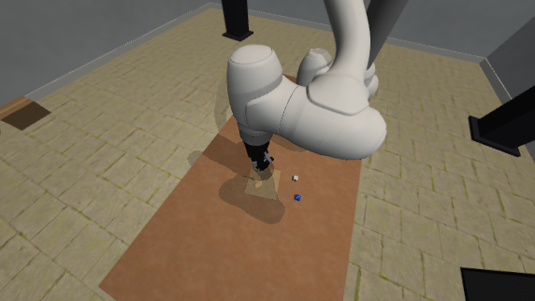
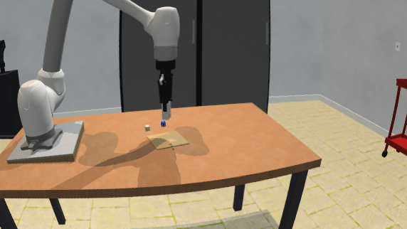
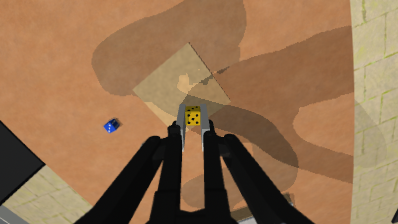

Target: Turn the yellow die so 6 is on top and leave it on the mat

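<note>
Now: hand 2 cm to the right of the tan mat and 14 cm above it. From my hand the other things lie so: yellow die: 2 cm below; blue die: 2 cm behind, 19 cm to the left, 13 cm below; white die: 9 cm behind, 14 cm to the left, 13 cm below.
</note>
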